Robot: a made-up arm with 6 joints. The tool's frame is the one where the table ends. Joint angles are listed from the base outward.
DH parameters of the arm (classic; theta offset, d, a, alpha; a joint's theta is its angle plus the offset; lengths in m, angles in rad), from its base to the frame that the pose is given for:
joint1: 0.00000 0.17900 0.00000 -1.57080
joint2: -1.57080 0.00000 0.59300 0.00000
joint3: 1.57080 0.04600 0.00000 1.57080
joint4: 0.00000 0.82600 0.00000 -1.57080
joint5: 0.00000 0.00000 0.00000 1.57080
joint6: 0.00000 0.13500 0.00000 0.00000
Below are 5 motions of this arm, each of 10 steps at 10 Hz.
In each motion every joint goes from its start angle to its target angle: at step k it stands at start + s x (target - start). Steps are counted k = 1, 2, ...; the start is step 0. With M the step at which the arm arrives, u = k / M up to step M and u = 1 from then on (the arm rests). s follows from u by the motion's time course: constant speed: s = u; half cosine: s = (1 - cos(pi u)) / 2; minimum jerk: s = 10 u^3 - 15 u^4 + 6 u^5.
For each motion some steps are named. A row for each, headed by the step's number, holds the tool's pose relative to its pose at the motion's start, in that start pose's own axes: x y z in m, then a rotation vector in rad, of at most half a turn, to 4 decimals.
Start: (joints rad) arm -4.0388 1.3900 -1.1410 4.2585 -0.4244 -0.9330
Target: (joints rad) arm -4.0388 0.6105 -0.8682 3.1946 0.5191 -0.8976
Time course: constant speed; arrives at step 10
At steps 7, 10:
7: 0.6203 -0.0097 0.0367 -0.5998 0.6836 -0.7586
10: 0.8793 -0.0872 -0.0394 -0.7923 1.0708 -1.0703

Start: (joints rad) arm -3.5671 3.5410 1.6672 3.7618 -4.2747 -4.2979
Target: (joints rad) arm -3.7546 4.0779 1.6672 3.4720 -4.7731 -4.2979
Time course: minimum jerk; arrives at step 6
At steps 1, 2, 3, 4, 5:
1: 0.0046 0.0068 -0.0190 -0.0395 0.0011 -0.0001
2: 0.0263 0.0341 -0.1162 -0.2342 0.0062 -0.0017
3: 0.0603 0.0556 -0.2884 -0.5598 0.0120 -0.0100
4: 0.0934 0.0439 -0.4677 -0.8869 0.0128 -0.0270
5: 0.1135 0.0198 -0.5755 -1.0839 0.0102 -0.0422

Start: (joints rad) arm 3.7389 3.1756 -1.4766 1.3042 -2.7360 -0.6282
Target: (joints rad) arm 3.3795 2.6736 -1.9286 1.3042 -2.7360 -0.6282
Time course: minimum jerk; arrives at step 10
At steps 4, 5, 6, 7, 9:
4: 0.0089 0.2456 0.0092 0.3054 -0.0132 0.1057
5: 0.0064 0.3780 0.0469 0.4754 -0.0246 0.1807
6: -0.0041 0.4986 0.1043 0.6401 -0.0379 0.2661
7: -0.0204 0.5888 0.1653 0.7749 -0.0500 0.3466
9: -0.0440 0.6663 0.2347 0.9050 -0.0623 0.4347

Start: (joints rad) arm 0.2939 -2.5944 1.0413 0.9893 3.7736 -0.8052
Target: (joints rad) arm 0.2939 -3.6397 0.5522 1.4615 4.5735 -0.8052
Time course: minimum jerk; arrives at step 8
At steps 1, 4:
1: -0.0091 0.0169 0.0153 0.0151 0.0148 0.0062
4: -0.3406 0.3246 0.6121 0.4058 0.4781 0.3555

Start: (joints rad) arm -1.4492 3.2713 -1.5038 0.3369 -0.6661 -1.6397
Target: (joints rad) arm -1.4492 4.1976 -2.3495 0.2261 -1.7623 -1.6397
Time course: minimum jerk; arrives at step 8
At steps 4, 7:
4: 0.0065 -0.2406 -0.2223 0.5110 -0.0027 -0.0430
7: -0.0234 -0.5142 -0.3673 1.0056 -0.0287 -0.0621

